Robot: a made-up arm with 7 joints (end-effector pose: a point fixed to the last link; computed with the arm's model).
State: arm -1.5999 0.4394 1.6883 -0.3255 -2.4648 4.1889 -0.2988
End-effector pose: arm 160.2 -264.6 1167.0 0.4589 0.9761 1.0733
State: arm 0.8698 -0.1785 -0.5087 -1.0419 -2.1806 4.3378 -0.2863
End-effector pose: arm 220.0 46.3 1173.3 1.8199 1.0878 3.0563
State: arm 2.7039 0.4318 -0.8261 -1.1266 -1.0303 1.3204 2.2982
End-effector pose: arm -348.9 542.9 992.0 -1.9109 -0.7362 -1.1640
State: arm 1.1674 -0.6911 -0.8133 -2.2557 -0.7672 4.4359 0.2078
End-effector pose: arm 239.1 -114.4 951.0 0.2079 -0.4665 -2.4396
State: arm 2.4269 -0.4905 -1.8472 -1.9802 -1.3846 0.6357 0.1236
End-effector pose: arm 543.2 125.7 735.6 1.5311 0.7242 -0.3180
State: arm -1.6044 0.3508 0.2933 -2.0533 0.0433 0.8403 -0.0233
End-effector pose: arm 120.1 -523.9 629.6 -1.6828 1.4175 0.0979
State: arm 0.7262 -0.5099 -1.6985 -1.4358 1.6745 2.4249 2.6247
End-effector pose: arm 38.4 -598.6 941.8 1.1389 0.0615 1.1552
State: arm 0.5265 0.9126 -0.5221 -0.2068 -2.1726 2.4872 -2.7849
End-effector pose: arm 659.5 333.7 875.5 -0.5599 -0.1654 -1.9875
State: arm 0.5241 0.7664 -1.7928 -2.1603 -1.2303 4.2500 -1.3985
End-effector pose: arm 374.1 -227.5 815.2 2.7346 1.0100 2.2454
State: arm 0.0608 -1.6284 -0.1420 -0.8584 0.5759 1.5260 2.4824
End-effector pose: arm -761.8 -98.7 849.3 -0.8112 0.4408 -0.4871
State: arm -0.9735 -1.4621 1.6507 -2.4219 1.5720 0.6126 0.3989
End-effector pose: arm 216.7 414.9 448.6 2.5156 0.9668 -0.9780
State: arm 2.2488 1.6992 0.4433 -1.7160 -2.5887 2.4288 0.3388
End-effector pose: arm -405.0 124.2 31.5 2.8419 0.1452 -1.8859
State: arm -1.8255 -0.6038 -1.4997 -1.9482 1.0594 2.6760 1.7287
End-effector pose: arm -418.0 361.3 835.4 2.0422 1.1458 -0.6427
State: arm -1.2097 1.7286 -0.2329 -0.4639 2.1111 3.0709 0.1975
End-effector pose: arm 140.6 -697.3 177.2 -2.2206 0.4127 -3.1203
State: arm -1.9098 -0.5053 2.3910 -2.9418 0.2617 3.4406 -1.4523
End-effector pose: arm 308.8 184.0 558.0 2.8874 0.3450 1.7184
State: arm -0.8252 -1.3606 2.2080 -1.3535 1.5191 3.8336 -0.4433
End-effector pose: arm -154.2 667.8 454.1 0.9356 -1.3862 3.1249
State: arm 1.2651 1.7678 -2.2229 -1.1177 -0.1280 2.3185 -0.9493
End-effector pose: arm 539.3 607.7 617.8 0.5121 0.6462 0.1277
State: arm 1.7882 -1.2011 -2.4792 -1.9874 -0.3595 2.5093 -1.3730
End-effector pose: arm 432.8 -434.3 298.5 -2.6832 -0.4744 0.7093
